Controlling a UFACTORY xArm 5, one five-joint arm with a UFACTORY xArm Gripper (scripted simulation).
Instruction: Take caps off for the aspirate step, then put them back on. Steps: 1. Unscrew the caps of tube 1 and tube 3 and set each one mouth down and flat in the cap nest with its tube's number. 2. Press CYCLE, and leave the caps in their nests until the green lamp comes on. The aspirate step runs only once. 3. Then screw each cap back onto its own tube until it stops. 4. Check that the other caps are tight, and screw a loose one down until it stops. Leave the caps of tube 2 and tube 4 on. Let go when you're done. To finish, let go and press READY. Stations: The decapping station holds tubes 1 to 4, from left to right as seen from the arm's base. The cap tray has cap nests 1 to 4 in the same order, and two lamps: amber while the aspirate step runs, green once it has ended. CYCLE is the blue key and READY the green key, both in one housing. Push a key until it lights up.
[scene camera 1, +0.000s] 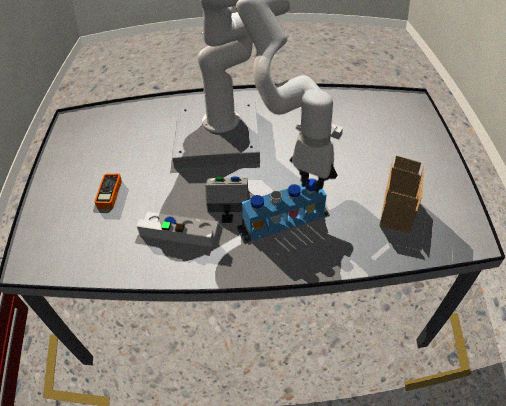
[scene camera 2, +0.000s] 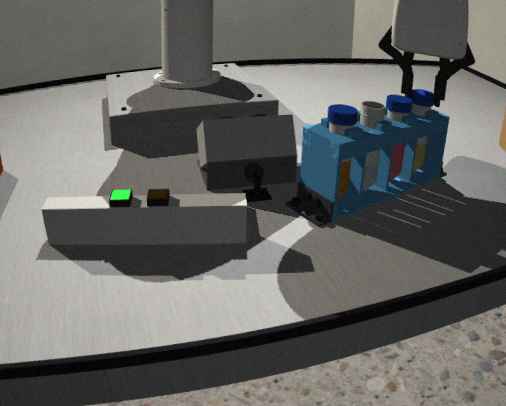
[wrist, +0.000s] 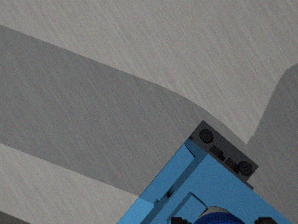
Observation:
In view: my gripper (scene camera 2: 421, 101), a cardboard box (scene camera 1: 399, 212) and a grey key housing (scene camera 2: 235, 151).
My gripper also shows in scene camera 1 (scene camera 1: 311, 186). The wrist view misses the cardboard box: it is out of frame.

